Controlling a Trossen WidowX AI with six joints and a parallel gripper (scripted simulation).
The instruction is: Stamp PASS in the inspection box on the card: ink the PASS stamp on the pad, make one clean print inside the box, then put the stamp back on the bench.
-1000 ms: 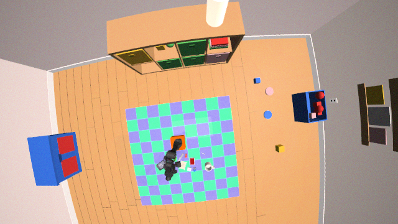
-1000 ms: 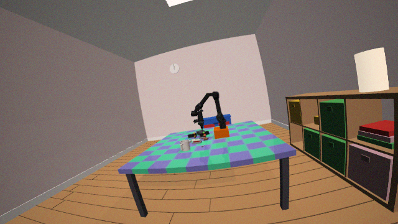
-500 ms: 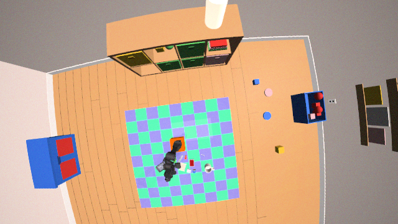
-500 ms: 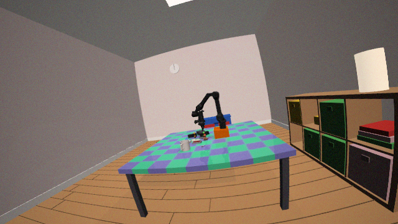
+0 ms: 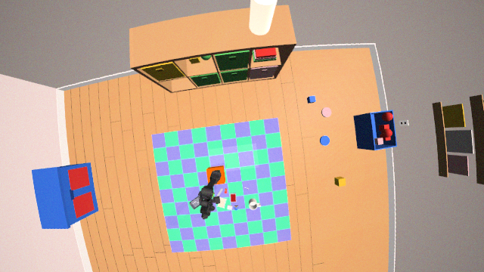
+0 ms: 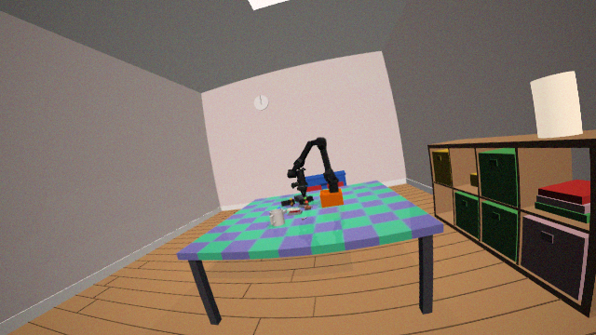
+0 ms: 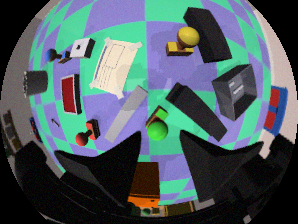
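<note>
Now: gripper tip 50 mm above the green-knobbed stamp. Also, from my gripper tip: dark bar: 80 mm to the right, 50 mm below; then yellow-knobbed stamp: 120 mm ahead, 30 mm to the right, 50 mm below; then grey bar: 60 mm to the left, 60 mm below.
</note>
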